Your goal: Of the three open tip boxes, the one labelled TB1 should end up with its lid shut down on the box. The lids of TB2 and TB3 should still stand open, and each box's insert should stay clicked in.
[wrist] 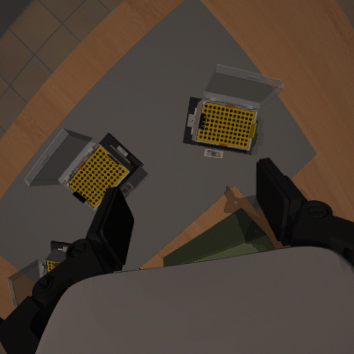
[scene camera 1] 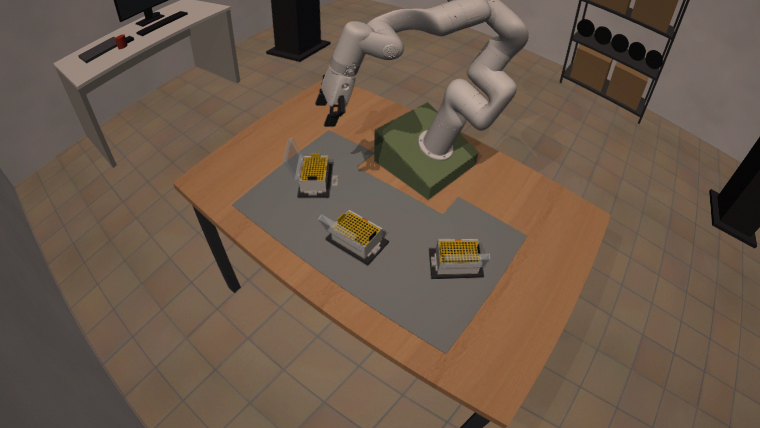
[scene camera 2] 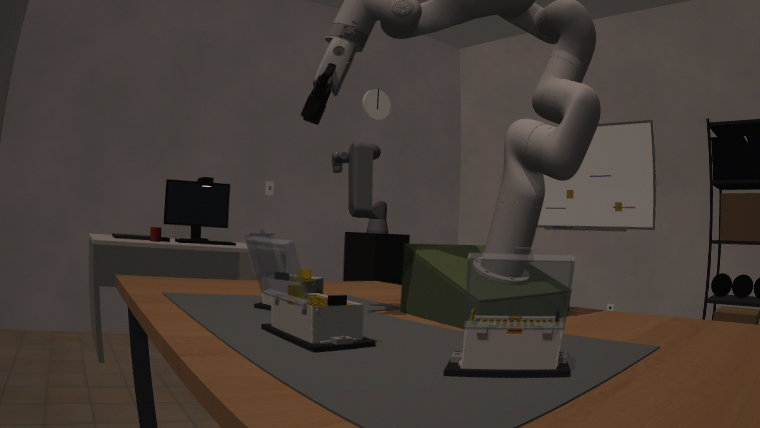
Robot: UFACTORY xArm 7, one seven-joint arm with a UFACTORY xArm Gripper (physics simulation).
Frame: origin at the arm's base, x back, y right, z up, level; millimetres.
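Seen in the pictures: gripper, fingertip midpoint: (wrist: 189, 191) (scene camera 1: 324, 115) (scene camera 2: 309, 120); arm's base, origin of the base link: (scene camera 1: 435, 145).
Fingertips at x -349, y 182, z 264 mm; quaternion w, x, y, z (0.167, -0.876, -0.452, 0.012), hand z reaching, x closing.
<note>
Pixels of each thing's top centre, then the offset from my fingertips to it. "spot": a spot on its surface instead. Level surfaces: height alone.
- TB1, middle of its top: (scene camera 2: 293, 271) (wrist: 228, 125) (scene camera 1: 313, 164) dx +58, dy +111, dz -279 mm
- TB3, middle of its top: (scene camera 2: 315, 290) (wrist: 93, 179) (scene camera 1: 356, 224) dx -76, dy -151, dz -279 mm
- grey mat, its level: dz -353 mm
- wooden table, its level: dz -356 mm
- small label plate, surface spot: (wrist: 213, 153) (scene camera 1: 335, 180) spot: dx +95, dy +54, dz -351 mm
TB1 (scene camera 1: 314, 172) (scene camera 2: 313, 284) (wrist: 227, 125) is the far-left box in scene camera 1; its clear lid (scene camera 1: 291, 157) (scene camera 2: 273, 260) (wrist: 243, 86) stands open. TB3 (scene camera 1: 355, 233) (scene camera 2: 317, 321) (wrist: 98, 176) is the middle box, its lid (wrist: 60, 157) open. TB2 (scene camera 1: 459, 257) (scene camera 2: 511, 348) (wrist: 51, 266) is the box at the right in scene camera 1, its lid (scene camera 2: 520, 287) (wrist: 25, 282) open. The yellow inserts look seated; TB2's is partly hidden in the wrist view. My gripper (scene camera 1: 325, 110) (scene camera 2: 311, 116) (wrist: 189, 191) is open and empty, high above the table, behind TB1 in scene camera 1.
The boxes stand on dark bases on a grey mat (scene camera 1: 404, 297) (scene camera 2: 425, 393) (wrist: 150, 80) on the wooden table (scene camera 1: 563, 276). The green block (scene camera 1: 404, 154) (scene camera 2: 436, 287) (wrist: 220, 240) under the arm's base rises at the mat's back edge. A small label plate (scene camera 1: 334, 180) (wrist: 213, 153) lies beside TB1.
</note>
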